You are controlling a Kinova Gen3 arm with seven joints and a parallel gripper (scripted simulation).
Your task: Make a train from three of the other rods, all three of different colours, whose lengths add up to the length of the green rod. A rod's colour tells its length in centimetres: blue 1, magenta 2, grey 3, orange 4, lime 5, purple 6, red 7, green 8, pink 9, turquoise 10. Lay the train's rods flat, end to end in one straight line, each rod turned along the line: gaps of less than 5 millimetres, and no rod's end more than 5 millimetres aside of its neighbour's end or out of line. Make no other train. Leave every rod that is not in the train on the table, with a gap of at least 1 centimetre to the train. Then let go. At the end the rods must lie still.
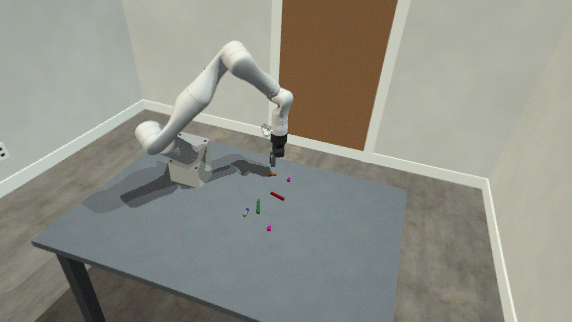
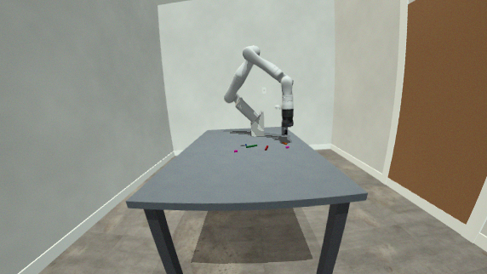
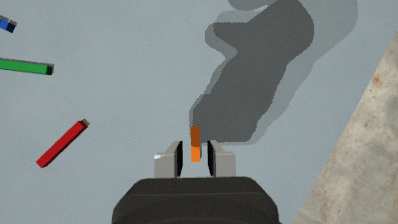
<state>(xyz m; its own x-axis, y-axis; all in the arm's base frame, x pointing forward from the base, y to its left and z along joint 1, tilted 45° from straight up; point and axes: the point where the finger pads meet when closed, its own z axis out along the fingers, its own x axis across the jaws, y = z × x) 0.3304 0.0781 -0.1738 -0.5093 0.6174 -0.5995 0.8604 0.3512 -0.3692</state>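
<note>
Now: hand 80 mm above the orange rod. The rest, counted from my hand: red rod 80 mm ahead, 140 mm to the right, 80 mm below; blue rod 10 mm behind, 270 mm to the right, 80 mm below; green rod 30 mm ahead, 230 mm to the right, 80 mm below.
</note>
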